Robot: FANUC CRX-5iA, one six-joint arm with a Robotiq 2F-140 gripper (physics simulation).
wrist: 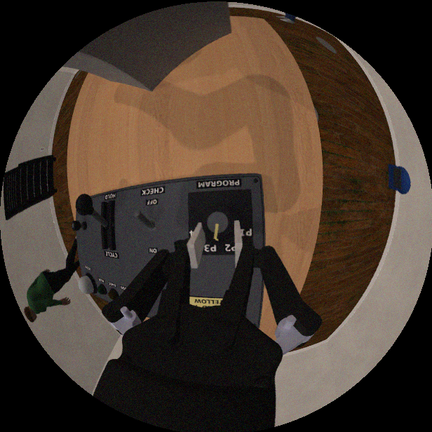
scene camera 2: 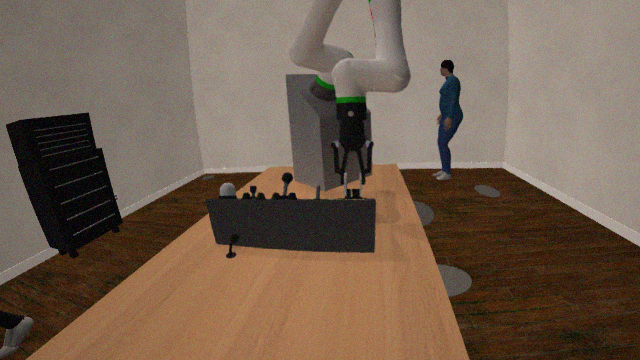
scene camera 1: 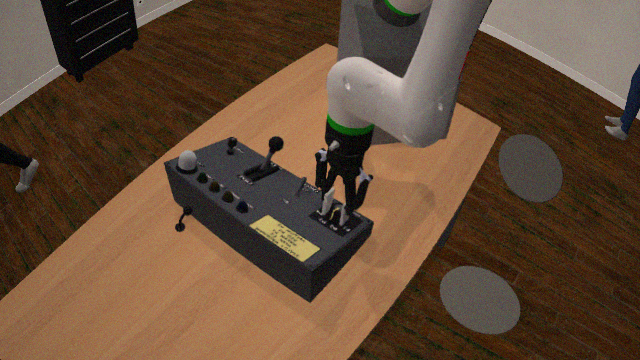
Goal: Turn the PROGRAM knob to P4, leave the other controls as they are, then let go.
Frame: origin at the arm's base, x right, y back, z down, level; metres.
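Seen in the pictures: gripper, fingertip midpoint: (scene camera 2: pixel 353 194) (scene camera 1: pixel 335 216); arm's base at its link origin: (scene camera 2: pixel 323 92) (scene camera 1: pixel 396 6).
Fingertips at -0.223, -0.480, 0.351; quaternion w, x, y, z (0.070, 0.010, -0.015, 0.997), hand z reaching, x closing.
Offsets run from my fingertips to a thing's middle, as dx, dy, dz. "spot": to the spot under its first point. Level surfaces: height alone.
The PROGRAM knob {+0.002, +0.014, -0.001} (scene camera 1: pixel 335 214) (scene camera 2: pixel 353 193) (wrist: pixel 217 220) is dark and round, at the right end of the grey console {+0.172, -0.076, +0.023} (scene camera 1: pixel 240 230) (scene camera 2: pixel 295 225) (wrist: pixel 172 235). Its yellow pointer (wrist: pixel 216 231) points between P3 and P2 in the wrist view, nearer P3. The P4 label is mostly hidden behind a fingertip. My gripper (scene camera 1: pixel 335 207) (scene camera 2: pixel 354 187) (wrist: pixel 219 230) points down over the console and is shut on the knob, one pale fingertip on each side. The CHECK toggle {+0.122, +0.007, -0.003} (scene camera 1: pixel 301 186) (scene camera 2: pixel 318 192) (wrist: pixel 146 219) and the ball-topped lever {+0.247, +0.037, -0.040} (scene camera 1: pixel 275 144) (scene camera 2: pixel 287 178) (wrist: pixel 84 204) stand apart from the gripper.
A white dome {spot: +0.330, -0.195, -0.079} (scene camera 1: pixel 187 161) (scene camera 2: pixel 227 189), a small black-topped stick {+0.359, -0.035, +0.003} (scene camera 1: pixel 231 145) and several coloured buttons sit farther along the console. A black lever {spot: +0.309, -0.269, +0.080} (scene camera 1: pixel 183 220) sticks out of its side. The console stands on the wooden table {dz +0.105} (scene camera 1: pixel 150 280). A person (scene camera 2: pixel 450 115) stands behind.
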